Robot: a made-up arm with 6 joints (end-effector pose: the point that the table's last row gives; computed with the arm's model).
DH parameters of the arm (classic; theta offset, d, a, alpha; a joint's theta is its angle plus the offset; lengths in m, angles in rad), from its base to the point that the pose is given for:
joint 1: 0 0.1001 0 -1.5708
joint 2: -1.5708 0 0.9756 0
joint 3: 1.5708 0.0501 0 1.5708
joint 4: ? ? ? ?
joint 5: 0 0 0 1.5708
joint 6: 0 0.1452 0 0
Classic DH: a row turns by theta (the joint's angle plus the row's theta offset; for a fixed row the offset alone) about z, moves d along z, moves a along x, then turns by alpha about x.
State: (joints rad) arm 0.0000 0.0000 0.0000 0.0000 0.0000 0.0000
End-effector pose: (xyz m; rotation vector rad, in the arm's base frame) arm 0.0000 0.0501 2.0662 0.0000 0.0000 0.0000
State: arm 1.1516 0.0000 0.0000 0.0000 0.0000 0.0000
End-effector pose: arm -0.0458 0.0204 2.0662 0.0000 0.0000 1.1516
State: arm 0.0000 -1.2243 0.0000 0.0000 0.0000 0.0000
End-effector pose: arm -1.8493 0.0501 0.7678 0.0000 -1.2243 0.0000
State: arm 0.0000 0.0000 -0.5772 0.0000 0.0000 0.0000
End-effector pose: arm -0.5405 0.0501 1.9057 0.0000 -0.5772 0.0000
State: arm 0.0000 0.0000 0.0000 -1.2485 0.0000 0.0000
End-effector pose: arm 0.0000 0.0501 2.0662 0.0000 0.0000 -1.2485
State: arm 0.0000 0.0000 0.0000 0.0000 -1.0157 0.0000
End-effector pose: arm -0.1234 0.0501 1.9975 0.0000 -1.0157 0.0000
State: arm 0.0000 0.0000 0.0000 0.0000 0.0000 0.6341
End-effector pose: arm 0.0000 0.0501 2.0662 0.0000 0.0000 0.6341
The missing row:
joint 4: 0 0.8453 0 -1.5708
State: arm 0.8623 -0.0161 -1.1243 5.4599 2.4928 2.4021
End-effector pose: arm -0.4147 -0.5058 1.4342 -1.9573 -0.4091 -2.0428
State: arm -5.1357 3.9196 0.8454 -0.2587 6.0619 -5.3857
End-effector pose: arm -0.7399 -1.5004 -0.5737 0.4303 -1.8592 1.2333
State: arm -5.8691 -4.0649 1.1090 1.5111 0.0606 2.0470
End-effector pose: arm 0.5208 0.2932 -1.4615 3.1052 -0.0125 -0.3077
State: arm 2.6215 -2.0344 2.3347 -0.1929 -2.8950 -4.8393
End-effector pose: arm 0.5770 -0.3960 0.3471 -1.3198 2.4821 -0.6989
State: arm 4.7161 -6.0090 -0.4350 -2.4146 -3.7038 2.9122
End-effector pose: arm -0.0010 -0.0914 1.7431 -0.8516 -2.5652 -0.1870
